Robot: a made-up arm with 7 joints.
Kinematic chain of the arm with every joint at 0, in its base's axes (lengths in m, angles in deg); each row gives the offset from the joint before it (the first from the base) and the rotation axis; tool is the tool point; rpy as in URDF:
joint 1: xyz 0 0 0 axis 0.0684 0.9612 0.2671
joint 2: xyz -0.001 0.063 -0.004 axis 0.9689 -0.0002 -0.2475
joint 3: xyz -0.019 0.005 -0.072 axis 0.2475 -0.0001 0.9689
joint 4: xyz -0.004 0 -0.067 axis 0.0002 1 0
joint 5: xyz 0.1 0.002 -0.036 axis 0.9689 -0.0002 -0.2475
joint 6: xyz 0.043 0 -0.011 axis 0.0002 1 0
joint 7: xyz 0.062 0 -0.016 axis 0.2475 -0.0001 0.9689
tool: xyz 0 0 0 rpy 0 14.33 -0.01
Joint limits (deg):
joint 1: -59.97..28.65
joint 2: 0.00..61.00
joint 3: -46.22..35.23
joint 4: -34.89..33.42
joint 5: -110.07..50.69
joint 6: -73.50..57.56
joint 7: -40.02..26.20
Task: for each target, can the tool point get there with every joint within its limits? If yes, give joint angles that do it. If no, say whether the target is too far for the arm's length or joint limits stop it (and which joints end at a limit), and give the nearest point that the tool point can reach.
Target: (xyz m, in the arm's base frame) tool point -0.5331 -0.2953 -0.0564
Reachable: no: too far | nearest point -0.1243 -0.0700 -0.2544 | short by 0.507 m
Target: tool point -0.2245 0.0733 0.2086
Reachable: no: joint limits stop it (at a limit: joint 1, joint 2, joint 3, joint 4) | nearest point 0.0318 0.1216 0.1370 | short by 0.270 m
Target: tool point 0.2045 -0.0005 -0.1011
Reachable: yes | joints -30.07 43.89 -39.00 -27.22 8.61 27.22 -34.32
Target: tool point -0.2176 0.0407 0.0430
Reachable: no: joint limits stop it (at a limit: joint 1, joint 2, joint 3, joint 4, joint 5, joint 6) | nearest point -0.0399 0.0247 -0.1292 | short by 0.248 m
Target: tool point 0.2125 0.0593 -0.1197
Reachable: yes | joints -20.26 48.39 -29.60 -5.46 -24.33 -30.69 -22.14
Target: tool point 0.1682 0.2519 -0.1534
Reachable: yes | joints 2.34 46.45 12.86 18.86 -15.32 -17.70 16.26
